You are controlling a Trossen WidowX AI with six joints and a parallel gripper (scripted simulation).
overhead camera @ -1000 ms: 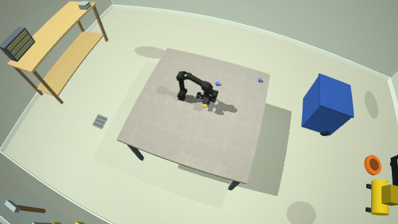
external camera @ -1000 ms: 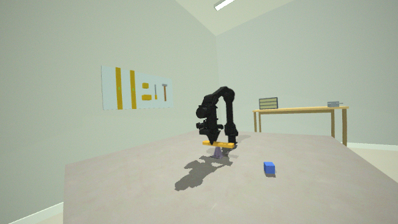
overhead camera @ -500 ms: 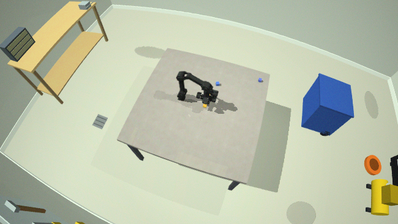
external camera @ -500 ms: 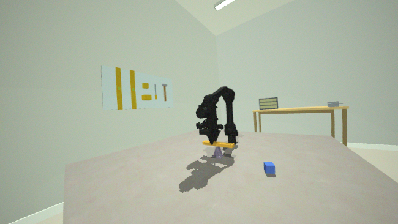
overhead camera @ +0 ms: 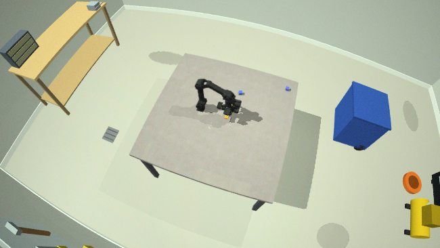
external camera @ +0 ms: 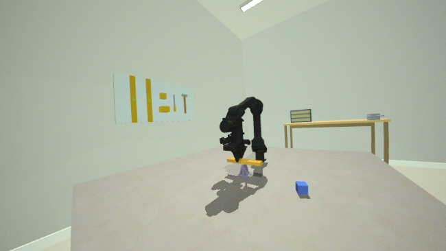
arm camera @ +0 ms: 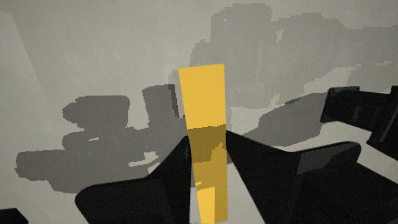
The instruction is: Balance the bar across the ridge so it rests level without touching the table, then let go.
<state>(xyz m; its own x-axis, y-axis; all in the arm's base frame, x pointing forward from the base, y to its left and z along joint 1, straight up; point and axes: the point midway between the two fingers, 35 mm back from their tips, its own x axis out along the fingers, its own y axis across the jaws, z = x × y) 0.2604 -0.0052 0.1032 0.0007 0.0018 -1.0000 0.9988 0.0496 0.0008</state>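
Right now my gripper tip is 3 cm to the right of the yellow bar.
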